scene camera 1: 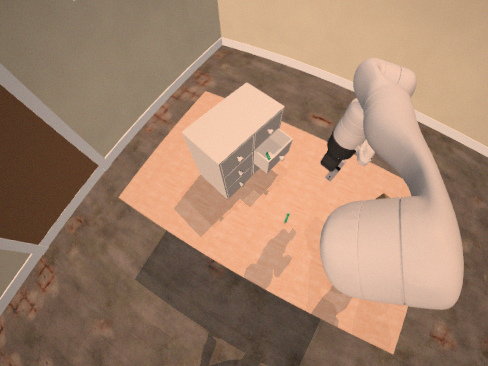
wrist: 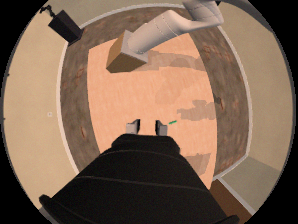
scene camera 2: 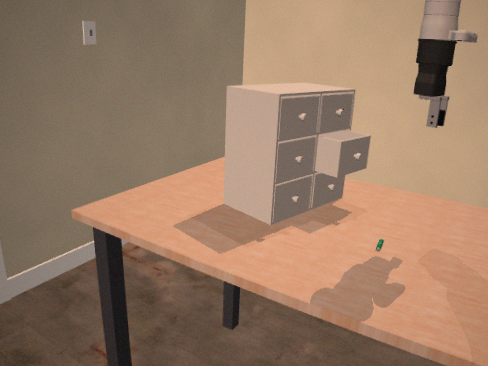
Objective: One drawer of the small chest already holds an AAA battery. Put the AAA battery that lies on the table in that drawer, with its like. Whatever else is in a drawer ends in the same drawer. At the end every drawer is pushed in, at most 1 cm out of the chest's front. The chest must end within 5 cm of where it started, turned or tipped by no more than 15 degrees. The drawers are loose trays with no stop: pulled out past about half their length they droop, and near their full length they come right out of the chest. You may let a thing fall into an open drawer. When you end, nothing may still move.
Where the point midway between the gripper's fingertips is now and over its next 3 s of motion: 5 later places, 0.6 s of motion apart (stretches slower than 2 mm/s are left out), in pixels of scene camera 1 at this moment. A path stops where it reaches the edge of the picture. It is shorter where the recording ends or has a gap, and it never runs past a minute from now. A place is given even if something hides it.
My gripper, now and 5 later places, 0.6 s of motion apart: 331, 175; 336, 169; 341, 161; 324, 150; 314, 143; 314, 143
